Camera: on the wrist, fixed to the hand. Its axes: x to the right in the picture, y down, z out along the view.
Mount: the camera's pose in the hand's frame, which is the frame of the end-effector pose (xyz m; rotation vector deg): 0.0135 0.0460 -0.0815 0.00 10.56 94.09
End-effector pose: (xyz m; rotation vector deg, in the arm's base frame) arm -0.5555 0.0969 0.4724 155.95 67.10 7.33
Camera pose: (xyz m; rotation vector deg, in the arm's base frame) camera -0.5255 0.0860 0.5614 -162.18 70.79 -30.20
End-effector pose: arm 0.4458 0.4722 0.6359 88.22 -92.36 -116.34
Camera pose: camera 0.4796 0.3911 0.6707 1.41 -97.70 -49.27
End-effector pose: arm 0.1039 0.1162 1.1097 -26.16 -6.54 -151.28
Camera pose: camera 0.0889 0.0568 1.0377 -7.70 13.45 -59.77
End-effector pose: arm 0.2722 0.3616 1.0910 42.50 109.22 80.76
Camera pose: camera 0.2036 0.3352 1.1505 -106.73 -49.11 -98.04
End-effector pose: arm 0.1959 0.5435 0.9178 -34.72 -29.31 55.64
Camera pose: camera 0.2273 0.5552 0.8294 -63.52 17.51 137.70
